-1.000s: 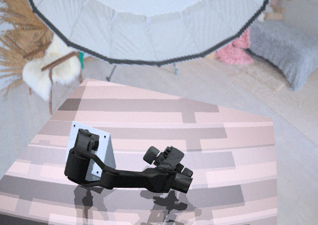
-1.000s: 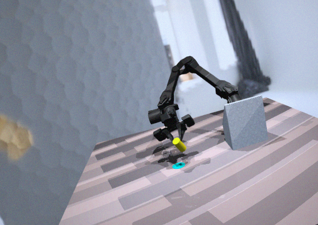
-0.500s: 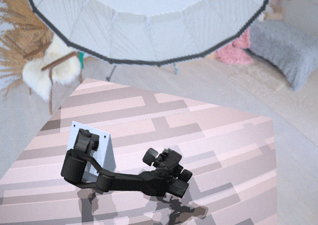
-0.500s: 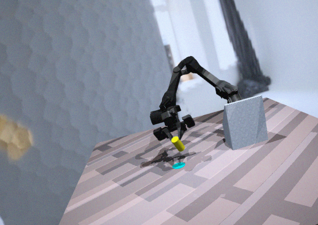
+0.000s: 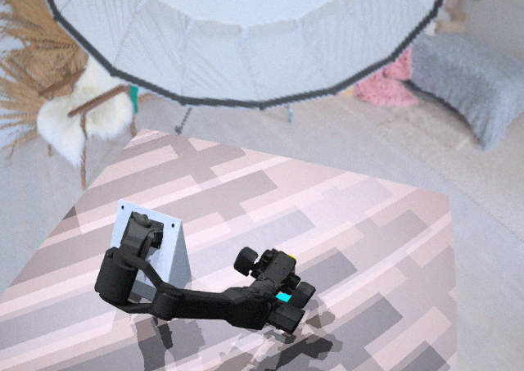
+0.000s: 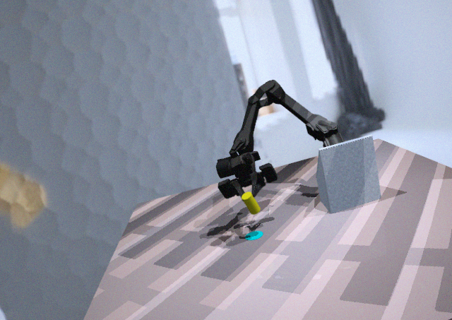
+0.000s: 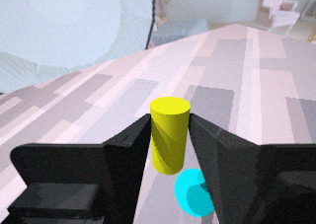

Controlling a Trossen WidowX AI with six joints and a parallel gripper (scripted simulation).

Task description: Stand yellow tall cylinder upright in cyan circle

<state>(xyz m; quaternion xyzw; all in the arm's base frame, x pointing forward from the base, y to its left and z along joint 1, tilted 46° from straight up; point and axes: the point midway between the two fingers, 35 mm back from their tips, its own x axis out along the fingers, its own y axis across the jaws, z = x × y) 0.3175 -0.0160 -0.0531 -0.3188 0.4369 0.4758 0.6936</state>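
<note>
Now: the cyan circle 10 mm ahead of my gripper tip, 30 mm to the right of it and 140 mm below it. Round my gripper tip: yellow cylinder (20 mm below).
</note>
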